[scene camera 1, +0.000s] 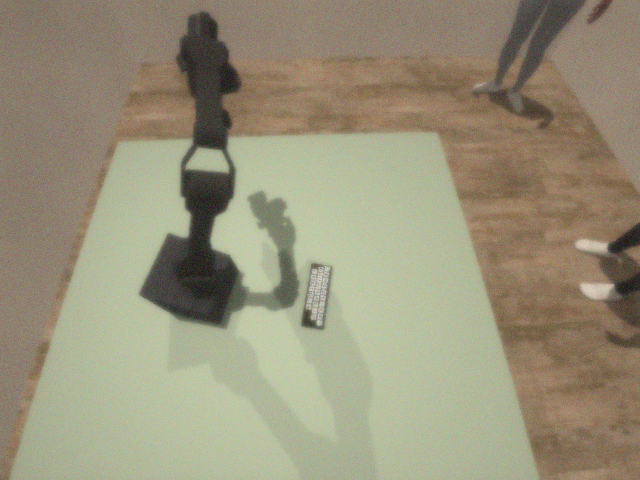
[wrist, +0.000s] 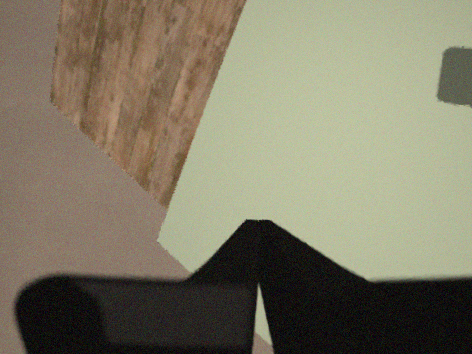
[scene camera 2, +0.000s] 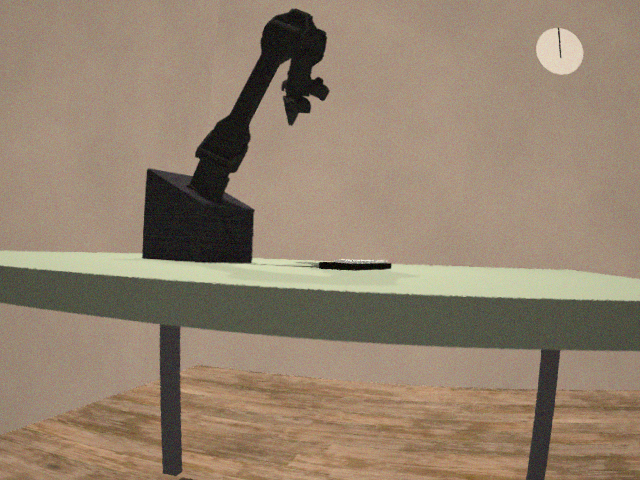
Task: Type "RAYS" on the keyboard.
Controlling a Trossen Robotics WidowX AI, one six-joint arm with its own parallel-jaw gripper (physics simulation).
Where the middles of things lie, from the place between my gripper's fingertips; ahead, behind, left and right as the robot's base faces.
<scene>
Now: the black keyboard (scene camera 1: 306, 321) 190 mm ahead of my hand, 450 mm to the right of it and 350 mm below it.
</scene>
